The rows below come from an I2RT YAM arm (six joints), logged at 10 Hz.
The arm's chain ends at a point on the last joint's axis. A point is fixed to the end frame.
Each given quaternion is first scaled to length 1.
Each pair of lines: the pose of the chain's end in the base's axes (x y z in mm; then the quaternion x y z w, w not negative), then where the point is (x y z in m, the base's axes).
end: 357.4, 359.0, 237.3, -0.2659, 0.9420, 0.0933, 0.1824
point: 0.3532 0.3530 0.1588
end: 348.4, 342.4, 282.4, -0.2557, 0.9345, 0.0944, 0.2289
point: 0.3510 0.3389 0.2037
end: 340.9, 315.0, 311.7, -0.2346, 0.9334, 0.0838, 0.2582
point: 0.3478 0.3117 0.2333
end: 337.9, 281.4, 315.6, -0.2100, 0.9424, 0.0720, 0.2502
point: 0.3431 0.2766 0.2371
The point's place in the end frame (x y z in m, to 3 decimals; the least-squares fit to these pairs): 0.037 -0.009 0.069
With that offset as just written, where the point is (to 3 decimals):
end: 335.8, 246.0, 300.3, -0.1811, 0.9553, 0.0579, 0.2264
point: 0.337 0.239 0.222
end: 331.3, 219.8, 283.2, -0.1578, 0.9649, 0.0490, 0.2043
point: 0.328 0.212 0.205
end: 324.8, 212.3, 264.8, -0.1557, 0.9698, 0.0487, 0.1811
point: 0.318 0.204 0.187
